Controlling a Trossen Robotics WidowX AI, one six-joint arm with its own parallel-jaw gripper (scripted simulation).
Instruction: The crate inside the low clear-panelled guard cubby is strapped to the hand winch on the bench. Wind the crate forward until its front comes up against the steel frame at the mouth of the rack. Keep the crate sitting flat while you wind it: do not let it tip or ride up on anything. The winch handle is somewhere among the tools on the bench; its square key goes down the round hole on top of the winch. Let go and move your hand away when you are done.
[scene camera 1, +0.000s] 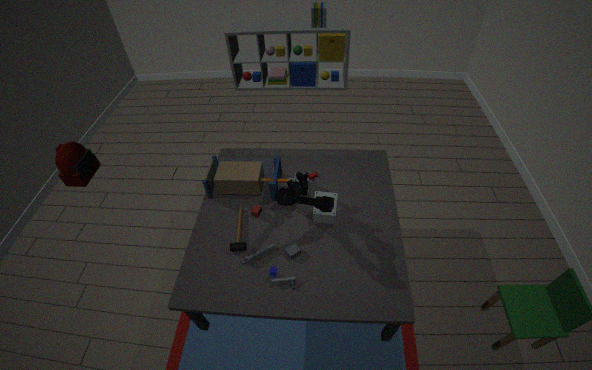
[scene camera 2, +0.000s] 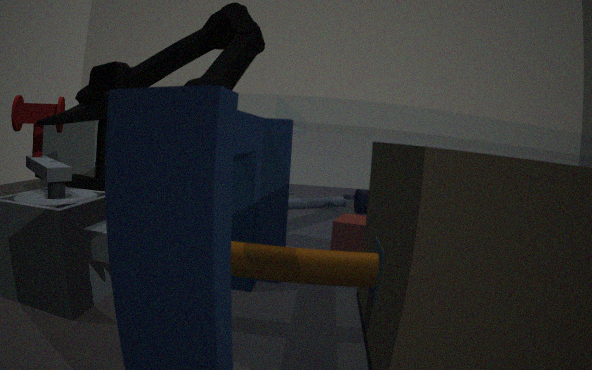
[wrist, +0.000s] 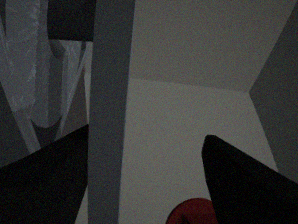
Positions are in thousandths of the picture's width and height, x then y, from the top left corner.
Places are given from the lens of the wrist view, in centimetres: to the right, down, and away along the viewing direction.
my gripper (wrist: 508, 623): 0, 1, 10
grey winch (wrist: 159, 319): -3, -1, 7
